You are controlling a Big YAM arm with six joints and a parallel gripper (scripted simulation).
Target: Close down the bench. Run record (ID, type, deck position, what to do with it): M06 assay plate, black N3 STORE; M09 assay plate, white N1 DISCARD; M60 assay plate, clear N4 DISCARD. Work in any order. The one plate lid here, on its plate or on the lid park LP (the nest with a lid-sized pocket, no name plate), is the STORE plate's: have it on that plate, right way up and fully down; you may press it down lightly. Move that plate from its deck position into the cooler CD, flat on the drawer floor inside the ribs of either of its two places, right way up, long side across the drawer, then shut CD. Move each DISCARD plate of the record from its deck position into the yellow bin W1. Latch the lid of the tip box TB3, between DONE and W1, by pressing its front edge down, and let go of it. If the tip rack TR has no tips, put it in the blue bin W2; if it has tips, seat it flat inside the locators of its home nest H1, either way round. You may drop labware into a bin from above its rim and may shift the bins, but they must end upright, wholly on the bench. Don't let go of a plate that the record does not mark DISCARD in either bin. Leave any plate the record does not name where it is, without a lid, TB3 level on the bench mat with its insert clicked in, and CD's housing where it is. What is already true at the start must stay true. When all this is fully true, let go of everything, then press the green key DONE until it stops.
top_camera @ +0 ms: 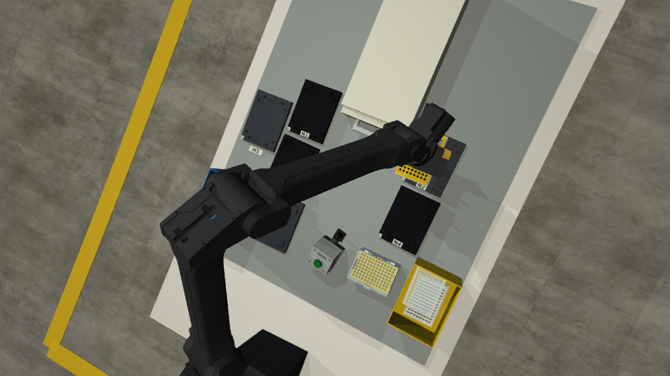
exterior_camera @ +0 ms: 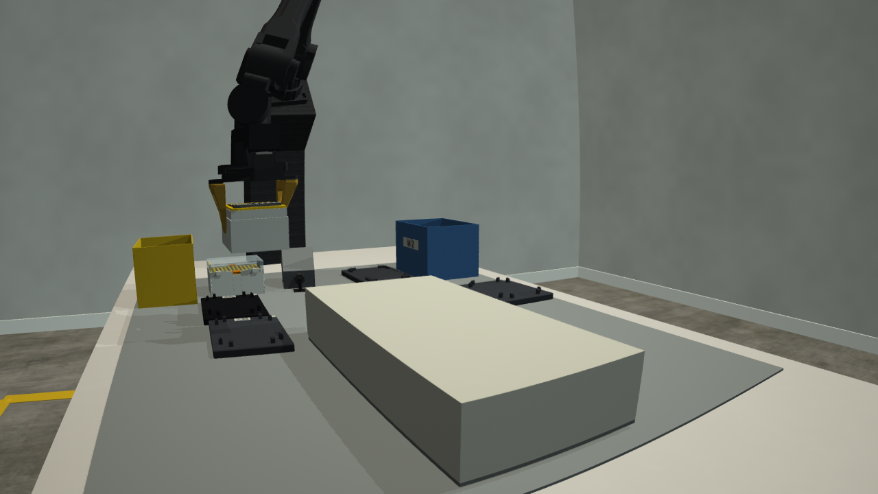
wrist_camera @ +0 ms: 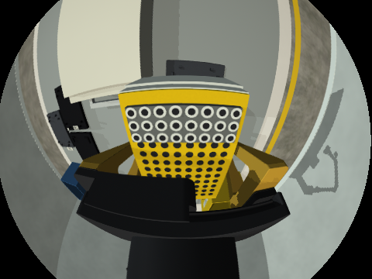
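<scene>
Right now the home nest H1 is 3 cm ahead of my hand, 50 cm to the left of it and 17 cm below it. From my hand the other things lie so: nest N4 (17 cm behind, 1 cm to the left, 17 cm below); yellow tip rack (1 cm behind, 1 cm above); nest N2 (2 cm to the right, 17 cm below).
</scene>
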